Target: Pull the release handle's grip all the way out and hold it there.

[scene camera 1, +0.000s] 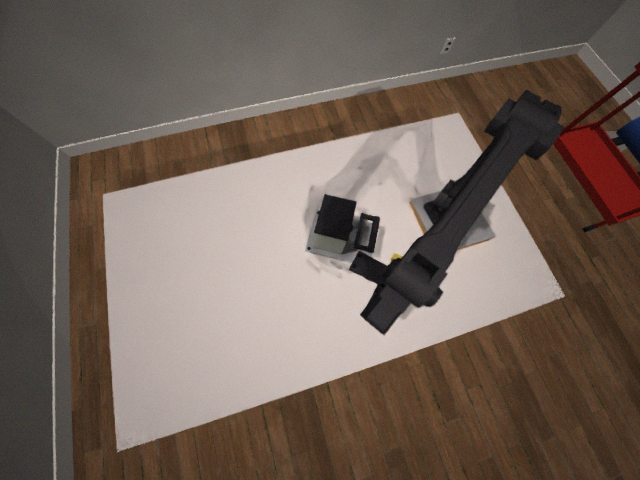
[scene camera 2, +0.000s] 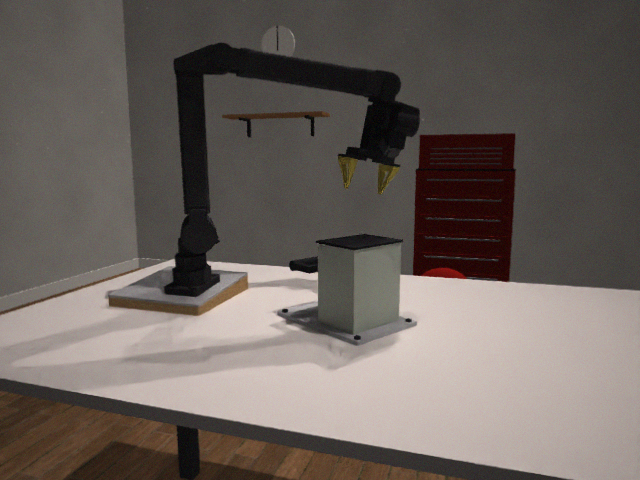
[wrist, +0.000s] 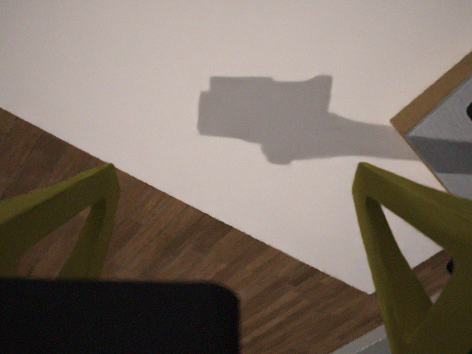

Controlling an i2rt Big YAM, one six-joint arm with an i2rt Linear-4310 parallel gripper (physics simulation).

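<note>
The release handle's black loop-shaped grip (scene camera 1: 375,232) (scene camera 2: 303,265) sticks out from the side of a grey-green housing with a black top (scene camera 1: 334,217) (scene camera 2: 377,284), on the side facing the arm's base. The housing stands on a grey plate (scene camera 2: 356,338) with bolts. In scene camera 2, my gripper (scene camera 2: 363,190) (wrist: 235,176) is open and empty, its yellow fingers pointing down, higher than the housing's top. In scene camera 1, the arm hides most of it, and part of a yellow finger shows near the grip. The handle does not show in the wrist view.
The arm's base stands on a wood-edged board (scene camera 1: 483,236) (scene camera 2: 155,304) (wrist: 425,102) on the white table (scene camera 1: 206,310) (scene camera 2: 491,387) (wrist: 125,60). A red cart (scene camera 1: 599,173) stands beyond the table. A red tool cabinet (scene camera 2: 465,209) and a wall shelf (scene camera 2: 276,115) are in the background.
</note>
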